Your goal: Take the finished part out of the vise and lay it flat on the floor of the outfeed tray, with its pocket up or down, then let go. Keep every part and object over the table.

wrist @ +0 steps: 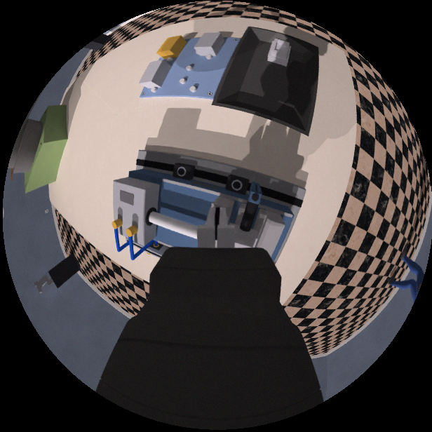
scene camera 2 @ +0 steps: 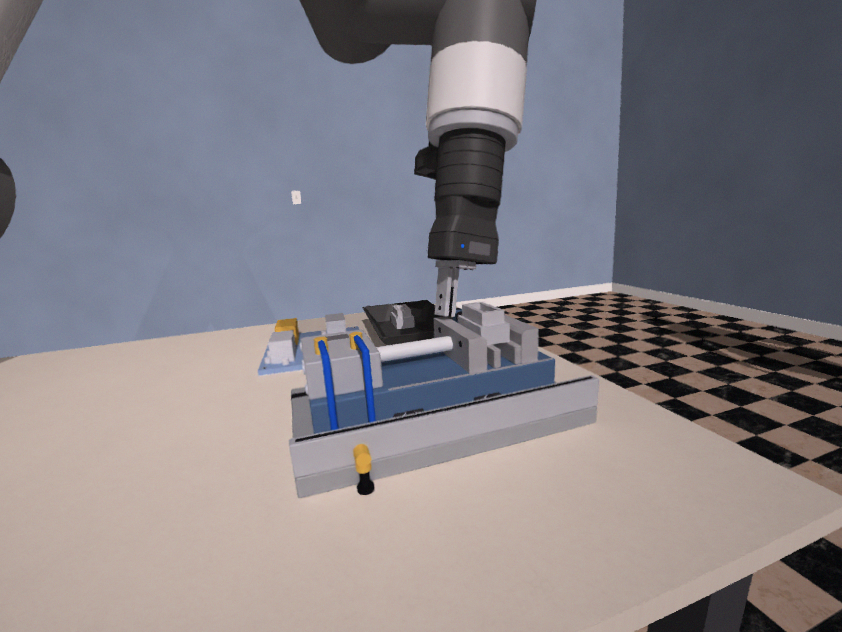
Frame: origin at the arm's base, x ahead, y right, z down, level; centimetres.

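Where they show: gripper, fingertip midpoint: (scene camera 2: 444,315).
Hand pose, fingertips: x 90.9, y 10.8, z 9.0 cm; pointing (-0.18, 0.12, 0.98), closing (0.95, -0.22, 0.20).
After its pixels a point has its place.
The finished part, a small light grey block with a pocket facing up (scene camera 2: 486,318) {z 8.2, x 93.0, y 17.4 cm}, sits at the top of the vise (scene camera 2: 469,387) {z 14.3, x 89.6, y 20.1 cm} (wrist: 183,199), at the jaws on its right side. In the wrist view I cannot make out the part clearly beside the gripper and jaws. My gripper (scene camera 2: 443,314) {z 9.0, x 90.9, y 10.8 cm} (wrist: 217,217) is shut with its fingers together and nothing between them. It is upright, its tips close to the top of the plate-like jaw, left of the part and apart from it. The black outfeed tray (scene camera 2: 378,311) {z 15.9, x 90.4, y -25.3 cm} (wrist: 245,80) stands behind the vise, with another grey part (scene camera 2: 402,316) {z 15.5, x 93.2, y -16.9 cm} (wrist: 279,51) in it.
A blue plate (scene camera 2: 270,370) {z 18.4, x 69.1, y -6.6 cm} (wrist: 200,75) with pegs, grey blocks and an orange block (scene camera 2: 287,325) {z 14.6, x 72.2, y -18.2 cm} (wrist: 172,47) stands beside the tray. A grey rail (scene camera 2: 442,433) {z 15.9, x 84.7, y 24.6 cm} runs along the vise's front. A white rod (scene camera 2: 416,348) {z 10.9, x 85.7, y 15.4 cm} (wrist: 172,224) reaches the jaw. A green box (wrist: 46,160) stands far left.
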